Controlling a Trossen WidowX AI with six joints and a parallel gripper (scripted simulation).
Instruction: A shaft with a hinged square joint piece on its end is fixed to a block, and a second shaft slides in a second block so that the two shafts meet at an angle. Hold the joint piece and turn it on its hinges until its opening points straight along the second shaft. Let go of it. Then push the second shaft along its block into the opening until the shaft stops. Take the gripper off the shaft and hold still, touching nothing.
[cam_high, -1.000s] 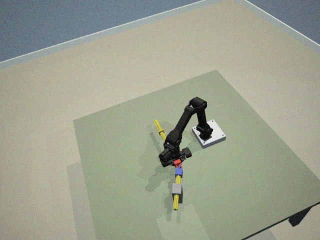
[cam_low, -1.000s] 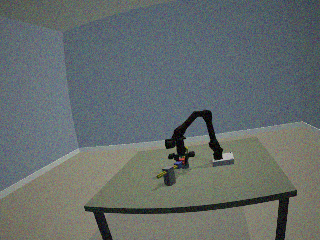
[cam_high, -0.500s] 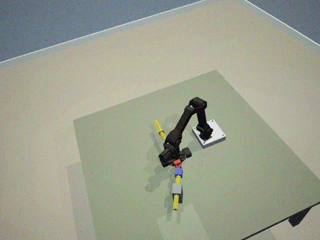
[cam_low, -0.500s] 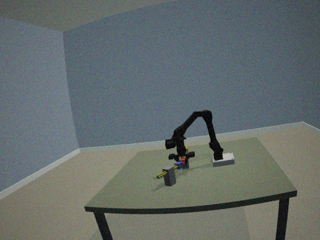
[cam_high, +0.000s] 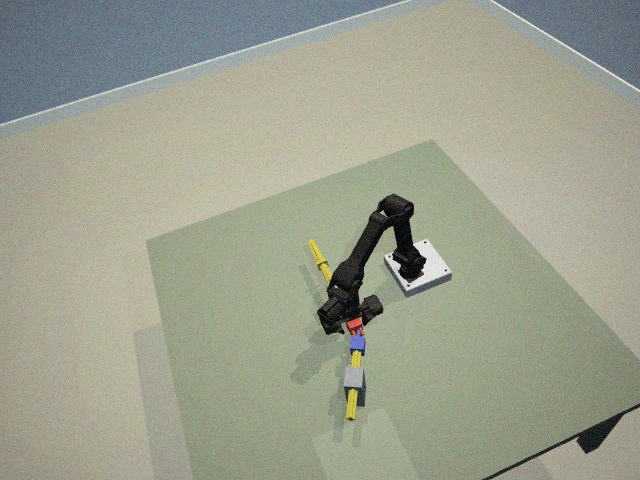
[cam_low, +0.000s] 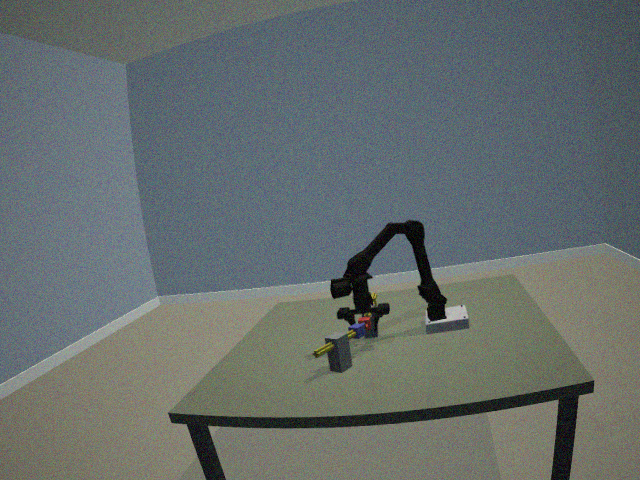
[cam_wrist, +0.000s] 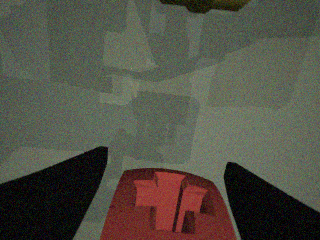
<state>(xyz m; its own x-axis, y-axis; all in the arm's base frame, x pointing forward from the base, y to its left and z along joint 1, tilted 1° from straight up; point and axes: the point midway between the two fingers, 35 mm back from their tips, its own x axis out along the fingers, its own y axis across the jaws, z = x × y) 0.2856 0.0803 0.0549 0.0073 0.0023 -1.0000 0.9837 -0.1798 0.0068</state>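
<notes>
Now: the red joint piece 40 mm above my gripper tip and 20 mm to the left of it.
</notes>
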